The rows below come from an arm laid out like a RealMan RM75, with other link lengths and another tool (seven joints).
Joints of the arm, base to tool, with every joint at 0 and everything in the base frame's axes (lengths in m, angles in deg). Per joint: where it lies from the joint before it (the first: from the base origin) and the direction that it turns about. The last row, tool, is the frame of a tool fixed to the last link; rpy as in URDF.
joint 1: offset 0.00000 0.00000 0.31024 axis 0 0 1
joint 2: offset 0.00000 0.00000 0.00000 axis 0 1 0
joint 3: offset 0.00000 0.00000 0.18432 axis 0 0 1
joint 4: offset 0.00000 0.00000 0.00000 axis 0 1 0
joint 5: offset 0.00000 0.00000 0.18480 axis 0 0 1
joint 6: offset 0.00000 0.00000 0.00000 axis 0 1 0
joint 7: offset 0.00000 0.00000 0.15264 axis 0 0 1
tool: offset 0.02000 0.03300 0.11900 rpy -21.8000 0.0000 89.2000
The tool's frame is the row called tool.
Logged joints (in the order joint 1, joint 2, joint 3, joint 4, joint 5, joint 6, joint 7), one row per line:
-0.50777 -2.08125 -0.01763 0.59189 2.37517 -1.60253 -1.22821
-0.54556 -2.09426 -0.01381 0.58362 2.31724 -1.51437 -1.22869
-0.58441 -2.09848 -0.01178 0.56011 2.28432 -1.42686 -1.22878
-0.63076 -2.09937 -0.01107 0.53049 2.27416 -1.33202 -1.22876
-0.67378 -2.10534 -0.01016 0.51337 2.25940 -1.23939 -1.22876
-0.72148 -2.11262 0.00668 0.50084 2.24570 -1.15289 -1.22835
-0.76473 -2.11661 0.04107 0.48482 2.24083 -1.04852 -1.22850
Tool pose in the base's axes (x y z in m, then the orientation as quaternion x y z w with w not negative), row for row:
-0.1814 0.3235 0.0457 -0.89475 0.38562 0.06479 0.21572
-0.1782 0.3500 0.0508 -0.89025 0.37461 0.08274 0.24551
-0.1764 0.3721 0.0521 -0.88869 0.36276 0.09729 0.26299
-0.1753 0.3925 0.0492 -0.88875 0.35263 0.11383 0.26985
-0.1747 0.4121 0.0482 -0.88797 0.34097 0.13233 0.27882
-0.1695 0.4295 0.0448 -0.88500 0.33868 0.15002 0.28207
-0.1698 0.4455 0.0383 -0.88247 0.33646 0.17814 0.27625
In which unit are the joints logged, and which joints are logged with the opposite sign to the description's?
The joints are logged in radians. Opposite sign: joint 6.
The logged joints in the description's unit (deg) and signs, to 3 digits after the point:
-29.093 -119.247 -1.010 33.913 136.087 91.818 -70.371
-31.258 -119.992 -0.791 33.439 132.768 86.767 -70.399
-33.484 -120.234 -0.675 32.092 130.882 81.753 -70.404
-36.140 -120.285 -0.634 30.395 130.300 76.319 -70.403
-38.605 -120.627 -0.582 29.414 129.454 71.012 -70.403
-41.338 -121.044 0.383 28.696 128.669 66.056 -70.379
-43.816 -121.273 2.353 27.778 128.390 60.076 -70.388

